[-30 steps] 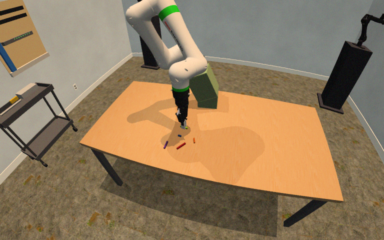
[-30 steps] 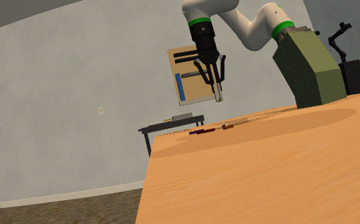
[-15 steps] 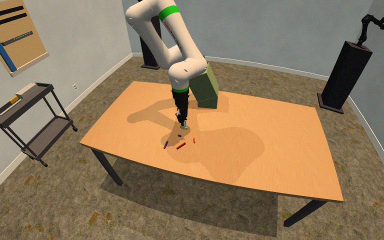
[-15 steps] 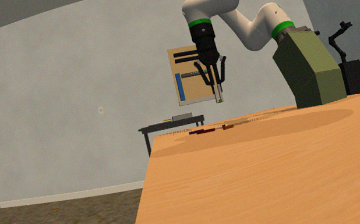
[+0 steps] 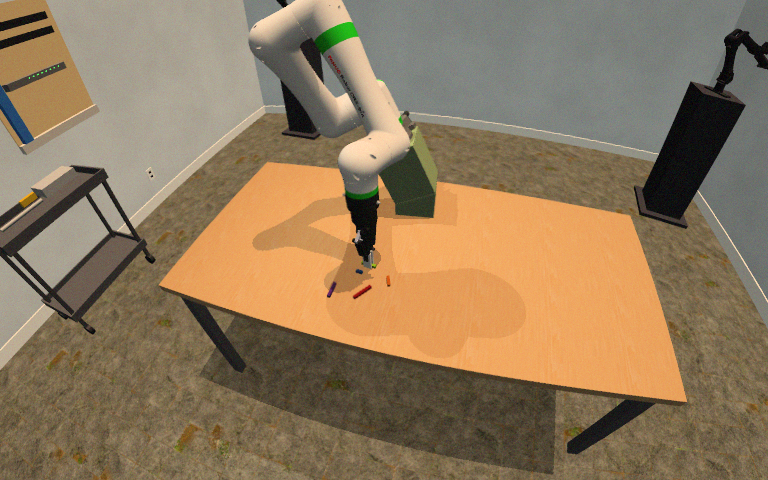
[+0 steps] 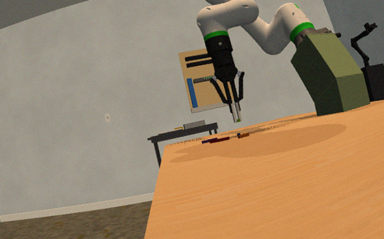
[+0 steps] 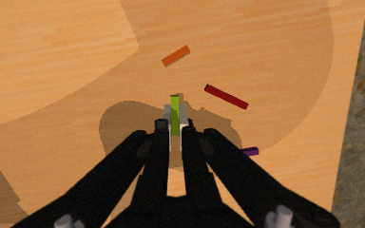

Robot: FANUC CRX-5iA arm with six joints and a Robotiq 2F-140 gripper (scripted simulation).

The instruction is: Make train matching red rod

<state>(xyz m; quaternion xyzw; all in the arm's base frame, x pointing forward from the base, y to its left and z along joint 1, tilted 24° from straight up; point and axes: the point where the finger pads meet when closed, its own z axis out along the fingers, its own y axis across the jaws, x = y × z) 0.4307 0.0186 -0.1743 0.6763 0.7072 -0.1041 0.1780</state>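
Right now the orange rod is 8 cm below my hand and 7 cm to the left of it. The rest, counted from my hand: red rod: 8 cm below, 8 cm ahead, 1 cm to the left; then purple rod: 11 cm ahead, 9 cm to the right, 8 cm below; then lime rod: 3 cm below.
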